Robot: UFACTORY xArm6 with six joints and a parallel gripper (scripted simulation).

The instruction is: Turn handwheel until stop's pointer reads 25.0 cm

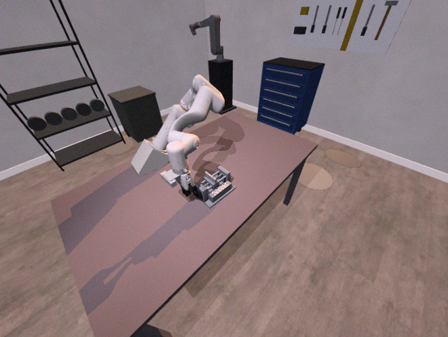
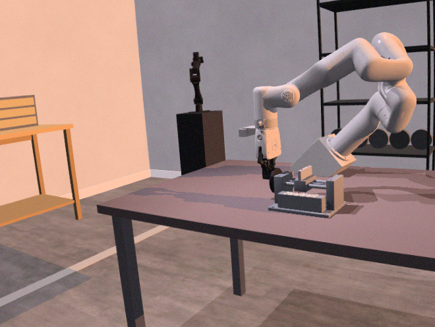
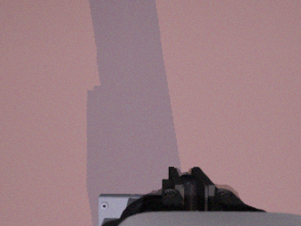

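My gripper is now 10 mm short of the black handwheel, 20 mm to the right of it and 10 mm above it. Also, from my hand: sliding stop block (30 mm ahead, 140 mm to the left).
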